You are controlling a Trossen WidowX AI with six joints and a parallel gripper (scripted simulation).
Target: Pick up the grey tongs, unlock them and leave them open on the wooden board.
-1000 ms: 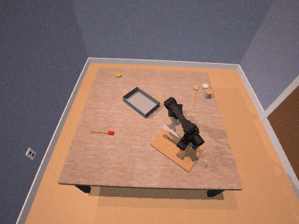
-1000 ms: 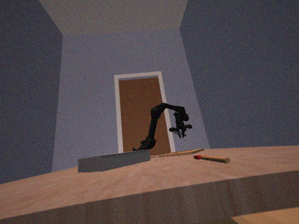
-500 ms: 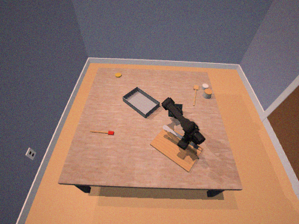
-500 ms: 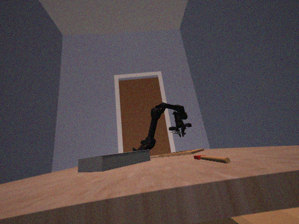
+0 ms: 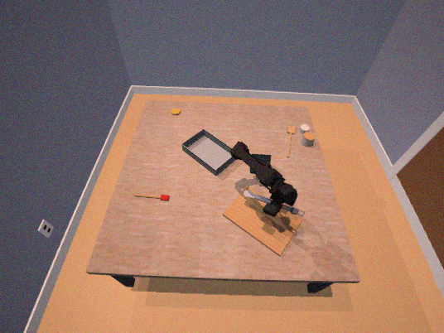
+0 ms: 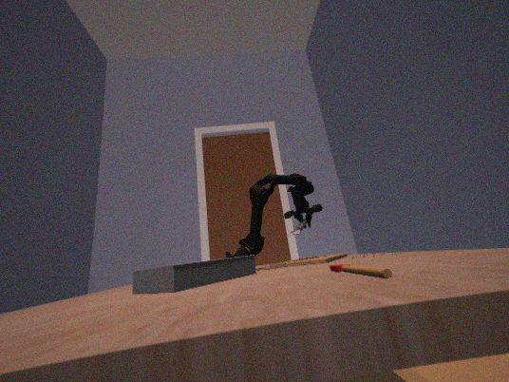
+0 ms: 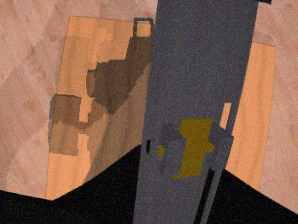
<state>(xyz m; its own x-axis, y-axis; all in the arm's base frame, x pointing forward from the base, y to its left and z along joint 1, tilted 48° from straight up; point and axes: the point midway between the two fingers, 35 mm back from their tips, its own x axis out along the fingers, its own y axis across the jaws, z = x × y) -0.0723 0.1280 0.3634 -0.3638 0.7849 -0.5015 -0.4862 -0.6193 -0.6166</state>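
My gripper tip is 40 mm below the yellow lock piece, 10 mm to the right of it and 10 mm past it. Round my gripper tip: roasting tin 430 mm to the right, 420 mm ahead, 130 mm below; red-headed spatula 660 mm ahead, 150 mm below, 70 mm to the right; wooden board 150 mm below, 60 mm ahead, 30 mm to the right.
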